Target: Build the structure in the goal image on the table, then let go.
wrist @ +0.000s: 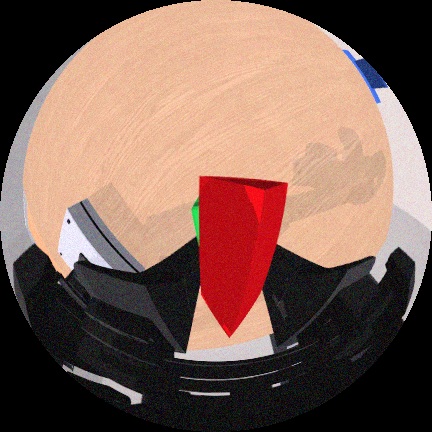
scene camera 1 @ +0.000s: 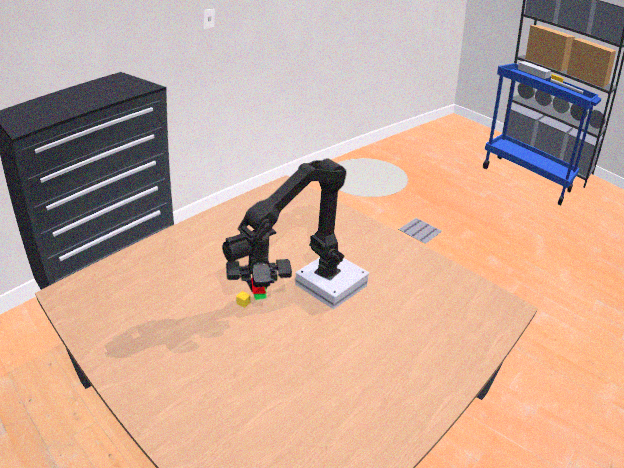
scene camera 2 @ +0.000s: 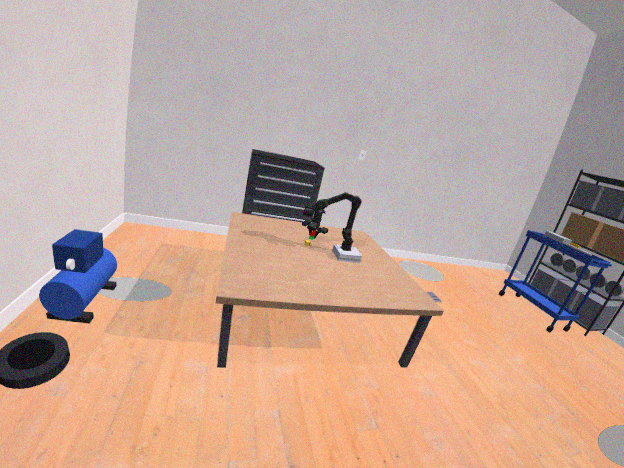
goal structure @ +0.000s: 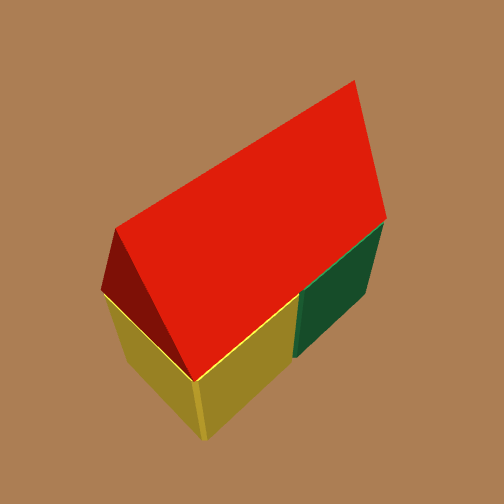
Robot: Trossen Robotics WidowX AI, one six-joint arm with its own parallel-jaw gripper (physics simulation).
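Places are measured from the arm's base along level axes (x ahead, y left, z up), in centimetres.
Pixels of known places: gripper, fingertip midpoint: [scene camera 1: 258, 291] [scene camera 2: 312, 237]; arm's base, origin of the base link: [scene camera 1: 327, 271] [scene camera 2: 345, 249].
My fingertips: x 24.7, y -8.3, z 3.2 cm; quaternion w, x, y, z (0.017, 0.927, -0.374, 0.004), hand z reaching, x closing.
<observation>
Ahead of a thing's pixels: the offset from my fingertips to its middle. Level surfaces: height alone.
A red block {dx +1.2, dy +0.7, dz +3.8 cm} [scene camera 1: 258, 287] [scene camera 2: 313, 233] [wrist: 230, 240] with a pointed near end in the wrist view is between the fingers of my gripper [scene camera 1: 258, 285] [scene camera 2: 313, 232] [wrist: 228, 239], which is shut on it. A small green block {dx +1.2, dy +1.5, dz +1.4 cm} [scene camera 1: 260, 296] [scene camera 2: 311, 237] [wrist: 196, 222] is below the red block and mostly hidden by it in the wrist view. I cannot tell how large any gap between them is. A yellow cube {dx -0.1, dy -6.4, dz -7.1 cm} [scene camera 1: 242, 299] [scene camera 2: 307, 242] lies on the table {dz -8.7 cm} [scene camera 1: 327, 377] [scene camera 2: 282, 277], to the left of the green block in both scene views. It does not show in the wrist view.
The arm's white base [scene camera 1: 332, 284] [scene camera 2: 347, 252] [wrist: 80, 245] stands on the table to the right of the blocks in the scene views. A dark drawer cabinet [scene camera 1: 100, 166] [scene camera 2: 284, 183] stands behind the table. A blue cart [scene camera 1: 534, 158] [scene camera 2: 541, 299] stands on the floor at the right.
</observation>
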